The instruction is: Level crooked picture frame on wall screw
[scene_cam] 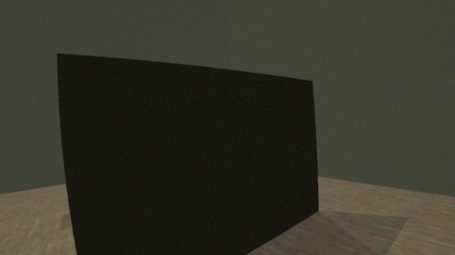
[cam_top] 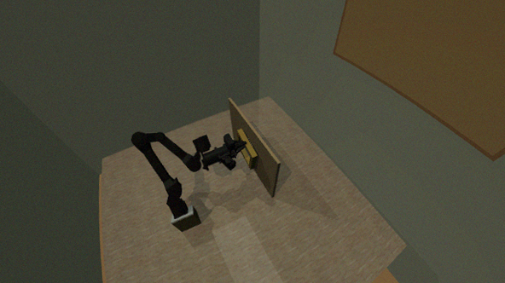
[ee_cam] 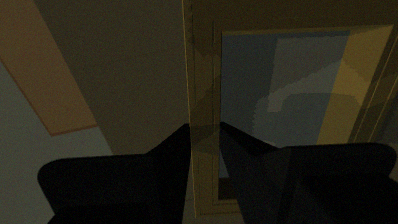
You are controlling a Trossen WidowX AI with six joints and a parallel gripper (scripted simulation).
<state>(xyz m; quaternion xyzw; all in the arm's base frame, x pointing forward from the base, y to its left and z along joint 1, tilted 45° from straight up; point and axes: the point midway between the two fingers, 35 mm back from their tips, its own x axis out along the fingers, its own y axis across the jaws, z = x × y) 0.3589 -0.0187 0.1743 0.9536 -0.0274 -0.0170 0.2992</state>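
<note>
My gripper tip is 1 cm short of the yellow picture frame, 1 cm to the right of it and 5 cm above it. Round my gripper tip: wall board (3 cm ahead, 2 cm to the left, 6 cm below).
</note>
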